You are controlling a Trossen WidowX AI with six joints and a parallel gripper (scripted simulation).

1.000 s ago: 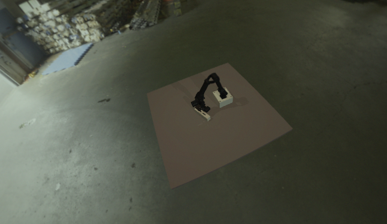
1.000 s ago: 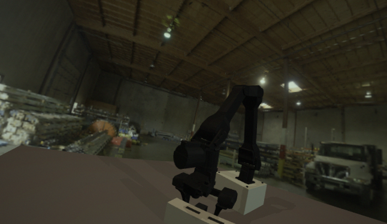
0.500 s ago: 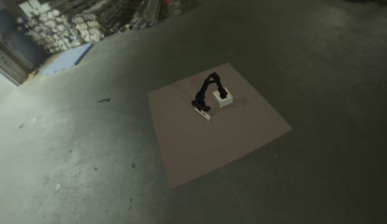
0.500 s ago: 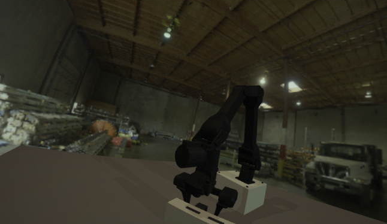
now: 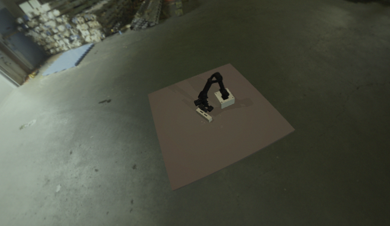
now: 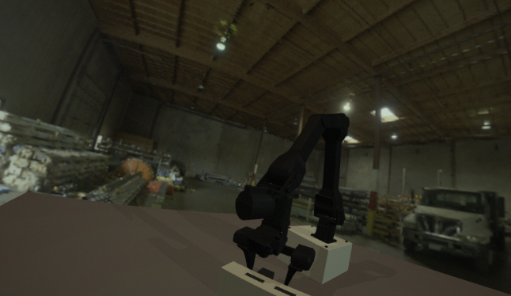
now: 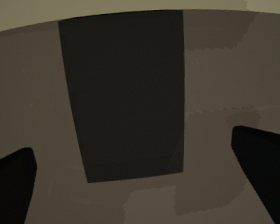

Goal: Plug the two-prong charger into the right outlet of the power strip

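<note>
Now: the black charger 4 cm ahead of my gripper tip, 2 cm to the left of it and 1 cm above it.
</note>
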